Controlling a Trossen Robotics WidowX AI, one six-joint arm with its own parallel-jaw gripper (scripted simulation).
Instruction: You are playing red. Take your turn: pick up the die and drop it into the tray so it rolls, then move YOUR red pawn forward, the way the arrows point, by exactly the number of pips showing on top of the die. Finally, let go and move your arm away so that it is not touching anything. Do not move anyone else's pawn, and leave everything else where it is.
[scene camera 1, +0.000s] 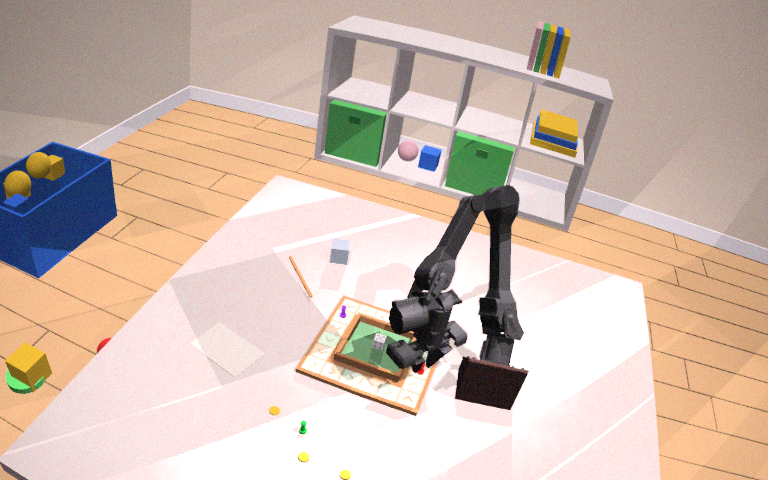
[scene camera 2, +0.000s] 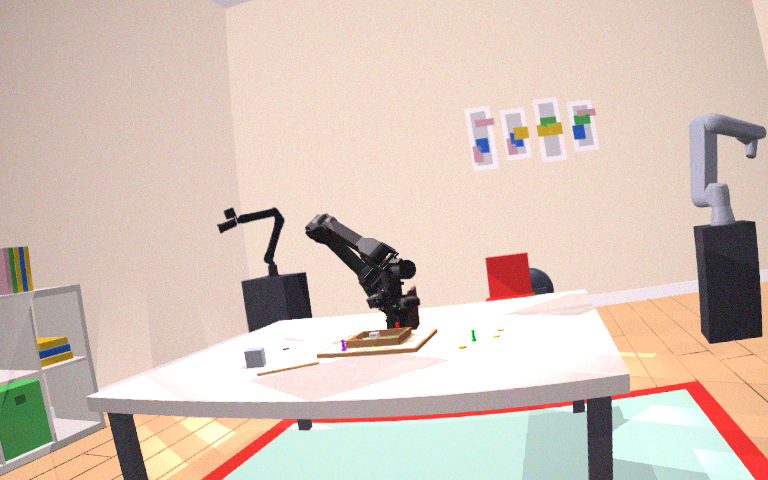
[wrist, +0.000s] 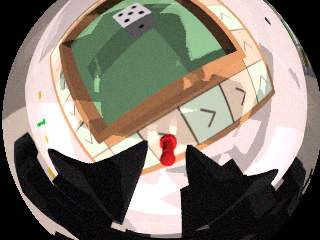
Labels:
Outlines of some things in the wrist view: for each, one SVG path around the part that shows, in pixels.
My gripper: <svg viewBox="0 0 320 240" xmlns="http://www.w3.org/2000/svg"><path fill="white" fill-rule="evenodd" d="M51 233L56 240L75 240L71 239L71 237L61 235L60 232L55 232L55 235ZM13 144L13 163L24 195L48 219L79 240L252 240L267 231L268 240L300 203L297 199L307 172L300 161L293 161L283 184L275 191L271 183L279 169L237 176L188 144L184 156L193 228L209 228L209 233L157 239L111 228L112 223L123 225L147 161L148 140L91 164L48 148L51 163L59 173L52 183L37 160L39 152L29 132Z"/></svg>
A white die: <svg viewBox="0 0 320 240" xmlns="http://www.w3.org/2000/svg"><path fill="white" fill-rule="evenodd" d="M139 3L128 5L123 11L113 16L113 19L120 24L120 27L124 28L124 31L128 32L129 36L132 36L132 39L140 36L141 33L147 32L148 29L155 28L152 11L144 8Z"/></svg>

